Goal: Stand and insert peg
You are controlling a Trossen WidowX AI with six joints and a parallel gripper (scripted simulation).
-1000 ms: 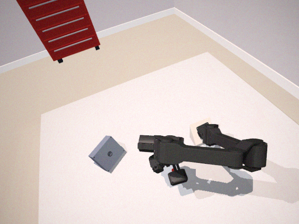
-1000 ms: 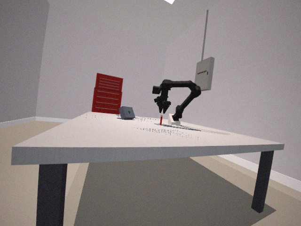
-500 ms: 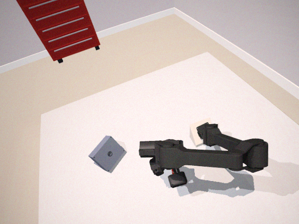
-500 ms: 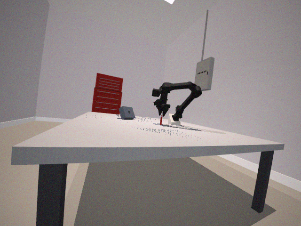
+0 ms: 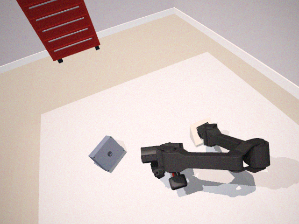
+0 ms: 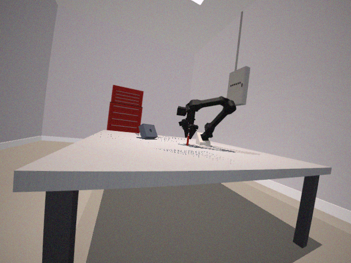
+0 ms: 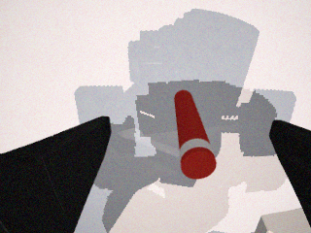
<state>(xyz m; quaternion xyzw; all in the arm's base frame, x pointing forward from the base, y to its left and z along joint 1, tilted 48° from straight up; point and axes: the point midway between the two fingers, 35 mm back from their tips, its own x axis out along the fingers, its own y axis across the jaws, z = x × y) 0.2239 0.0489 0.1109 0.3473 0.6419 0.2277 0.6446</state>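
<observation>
Now: the red peg 1 cm above my gripper tip. The rest, counted from my gripper tip: grey-blue sloped panel 24 cm ahead, 22 cm to the right, 1 cm above.
</observation>
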